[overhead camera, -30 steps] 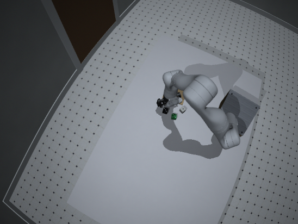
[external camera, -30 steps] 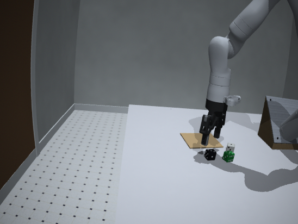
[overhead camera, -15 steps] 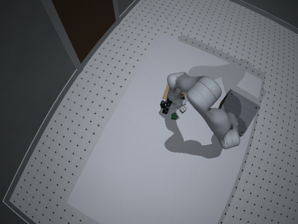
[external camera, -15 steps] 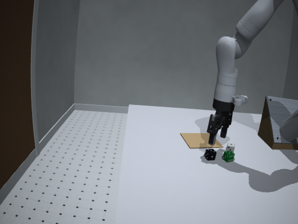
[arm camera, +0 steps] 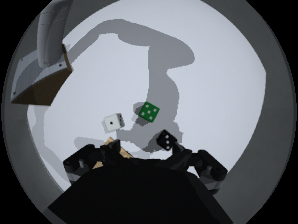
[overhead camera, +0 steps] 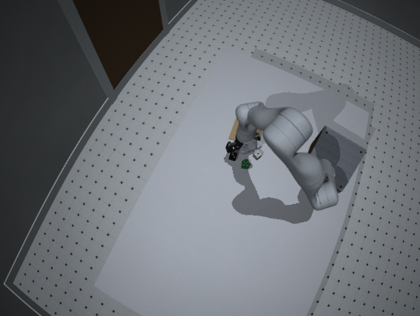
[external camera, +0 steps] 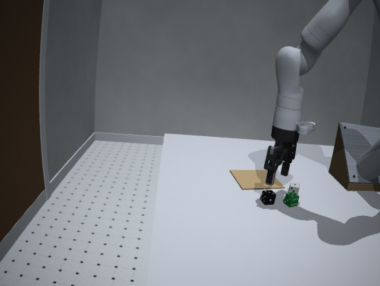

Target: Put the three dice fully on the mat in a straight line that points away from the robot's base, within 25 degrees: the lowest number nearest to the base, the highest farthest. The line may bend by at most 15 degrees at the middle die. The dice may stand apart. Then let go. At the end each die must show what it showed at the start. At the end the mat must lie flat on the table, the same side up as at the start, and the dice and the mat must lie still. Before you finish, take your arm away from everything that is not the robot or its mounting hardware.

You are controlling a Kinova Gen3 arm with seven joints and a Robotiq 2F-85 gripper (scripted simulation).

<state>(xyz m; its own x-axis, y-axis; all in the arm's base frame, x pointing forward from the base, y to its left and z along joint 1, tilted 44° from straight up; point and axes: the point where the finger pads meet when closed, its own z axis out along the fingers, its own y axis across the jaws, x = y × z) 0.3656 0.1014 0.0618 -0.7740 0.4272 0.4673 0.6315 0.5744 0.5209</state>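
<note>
The black die lies 2 cm ahead of my hand, 3 cm to the left of it and 5 cm below it. Round my hand: green die 4 cm behind, 4 cm to the left, 5 cm below; then white die 7 cm behind, 3 cm to the right, 5 cm below; then tan mat 3 cm ahead, 12 cm to the right, 6 cm below.
</note>
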